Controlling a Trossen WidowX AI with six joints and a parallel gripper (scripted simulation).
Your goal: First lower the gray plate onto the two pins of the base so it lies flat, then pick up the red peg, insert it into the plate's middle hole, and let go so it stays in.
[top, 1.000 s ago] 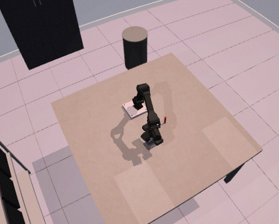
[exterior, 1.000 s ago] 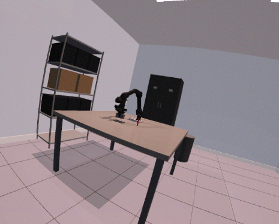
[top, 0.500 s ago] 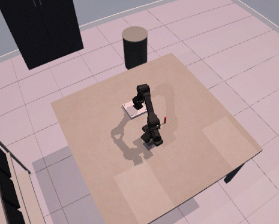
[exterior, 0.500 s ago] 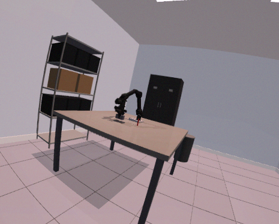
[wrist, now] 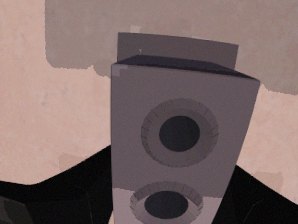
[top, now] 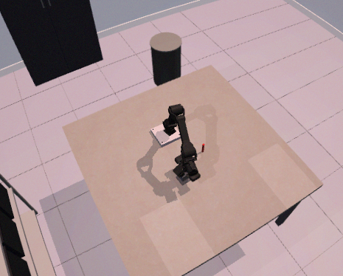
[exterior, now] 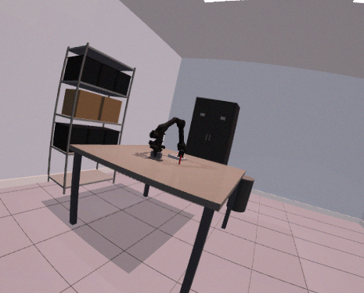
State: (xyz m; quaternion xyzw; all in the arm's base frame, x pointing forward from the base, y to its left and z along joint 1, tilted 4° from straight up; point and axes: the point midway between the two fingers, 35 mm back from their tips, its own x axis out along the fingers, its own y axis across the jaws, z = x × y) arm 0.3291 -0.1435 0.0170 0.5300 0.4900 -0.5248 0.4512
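Now: gripper tip 30 mm below the gray plate. Also, from my gripper tip: red peg (210 mm to the left, 70 mm behind, 10 mm above); dark base (20 mm below).
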